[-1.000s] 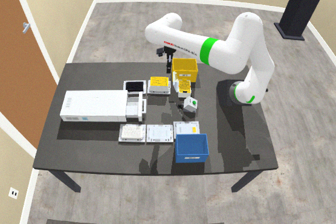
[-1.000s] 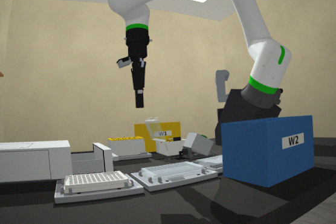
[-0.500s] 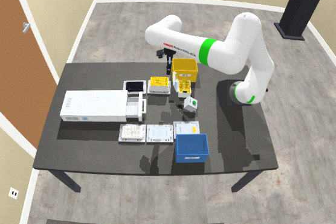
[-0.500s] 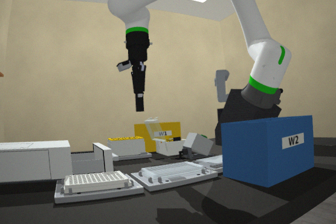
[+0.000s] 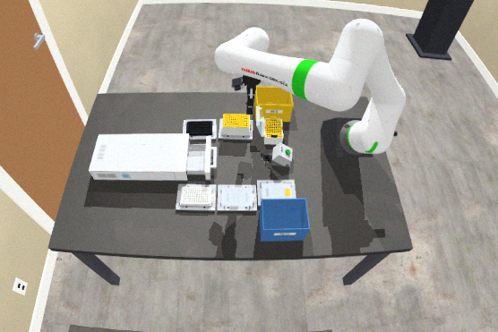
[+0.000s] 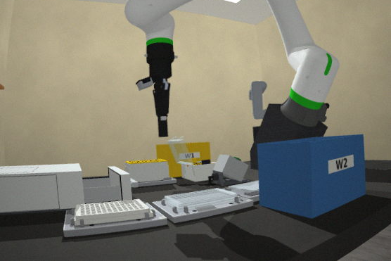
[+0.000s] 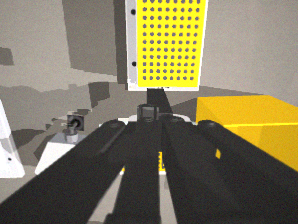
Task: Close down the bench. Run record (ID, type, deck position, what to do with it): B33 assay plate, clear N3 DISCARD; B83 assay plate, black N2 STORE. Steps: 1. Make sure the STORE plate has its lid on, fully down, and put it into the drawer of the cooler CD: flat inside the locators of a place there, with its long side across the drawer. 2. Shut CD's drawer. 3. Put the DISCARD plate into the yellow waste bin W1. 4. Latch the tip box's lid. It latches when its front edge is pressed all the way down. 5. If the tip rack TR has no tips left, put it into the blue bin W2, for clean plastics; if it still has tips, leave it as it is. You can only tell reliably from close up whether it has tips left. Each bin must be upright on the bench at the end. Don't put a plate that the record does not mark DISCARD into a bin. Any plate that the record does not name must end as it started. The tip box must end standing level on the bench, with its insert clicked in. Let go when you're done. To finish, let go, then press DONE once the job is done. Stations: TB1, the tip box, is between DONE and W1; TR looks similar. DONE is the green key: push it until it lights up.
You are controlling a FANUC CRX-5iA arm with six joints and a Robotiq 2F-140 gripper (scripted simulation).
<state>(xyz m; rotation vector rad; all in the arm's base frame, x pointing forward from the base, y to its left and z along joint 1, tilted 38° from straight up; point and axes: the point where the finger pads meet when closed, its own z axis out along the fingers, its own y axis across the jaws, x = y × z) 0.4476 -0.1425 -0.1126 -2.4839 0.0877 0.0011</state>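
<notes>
Right now the clear tip box lid is 6 cm behind my hand and 8 cm below it. The rest, counted from my hand: yellow tip box insert: 12 cm behind, 1 cm to the left, 13 cm below; then tip rack TR: 5 cm ahead, 3 cm to the right, 13 cm below; then tip box TB1: 11 cm behind, 1 cm to the left, 12 cm below.
</notes>
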